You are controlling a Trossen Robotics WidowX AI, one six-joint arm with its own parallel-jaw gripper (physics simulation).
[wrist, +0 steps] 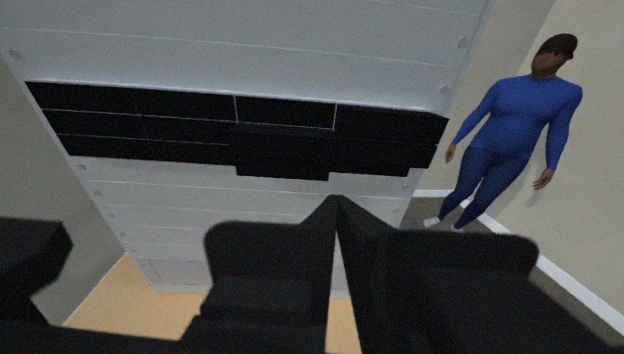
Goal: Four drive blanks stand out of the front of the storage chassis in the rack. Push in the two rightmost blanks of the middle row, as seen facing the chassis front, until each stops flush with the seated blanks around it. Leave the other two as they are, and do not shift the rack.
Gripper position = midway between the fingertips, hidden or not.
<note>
I see my gripper (335,201) and a pale rack (172,123).
</note>
